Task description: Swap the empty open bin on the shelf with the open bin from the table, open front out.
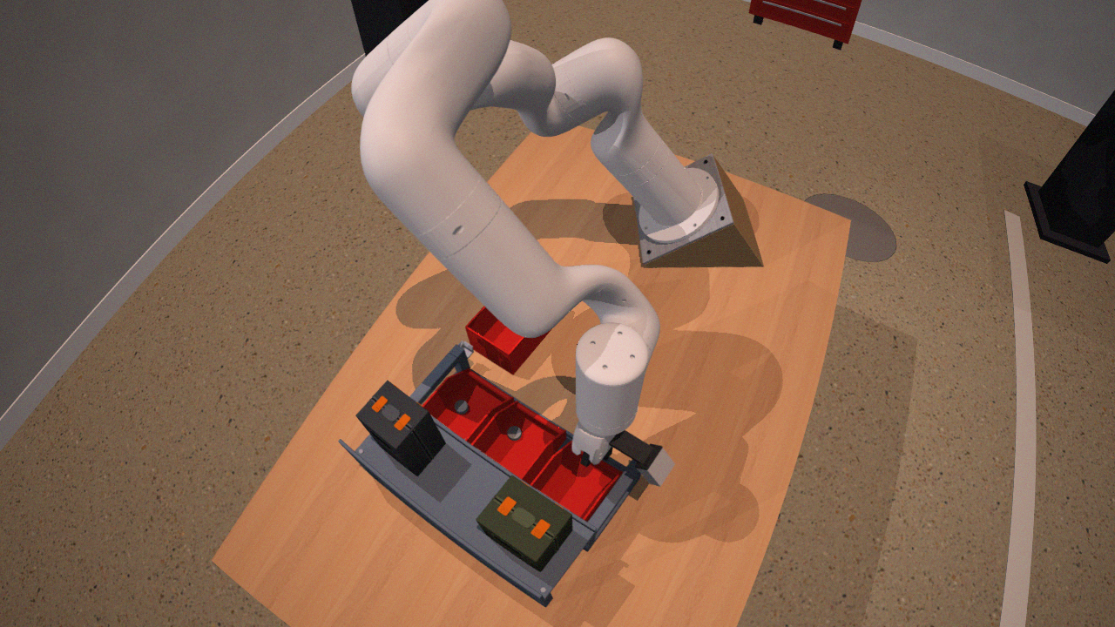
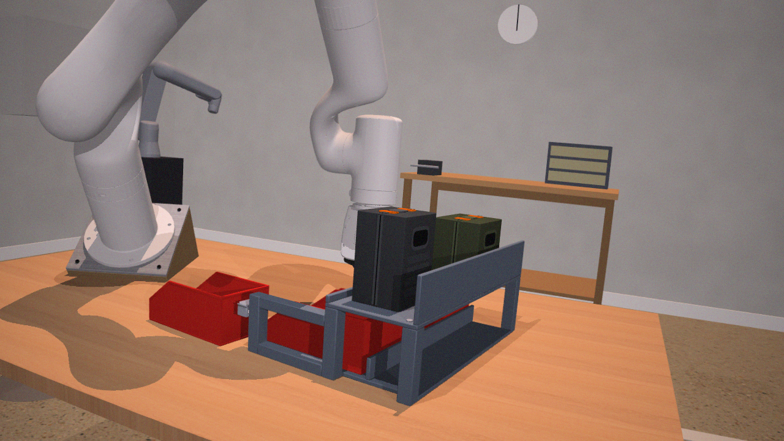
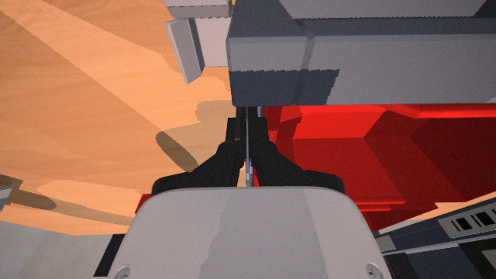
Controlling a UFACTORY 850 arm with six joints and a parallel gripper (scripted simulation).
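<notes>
Right now the shelf front lip is 110 mm to the right of my hand, 30 mm below it and 30 mm behind it. Round my hand: grey back panel: 230 mm ahead, 180 mm to the right, 90 mm above; then black case: 270 mm to the right, 120 mm ahead, 120 mm above; then green case: 180 mm ahead, 110 mm above, 50 mm to the right.
</notes>
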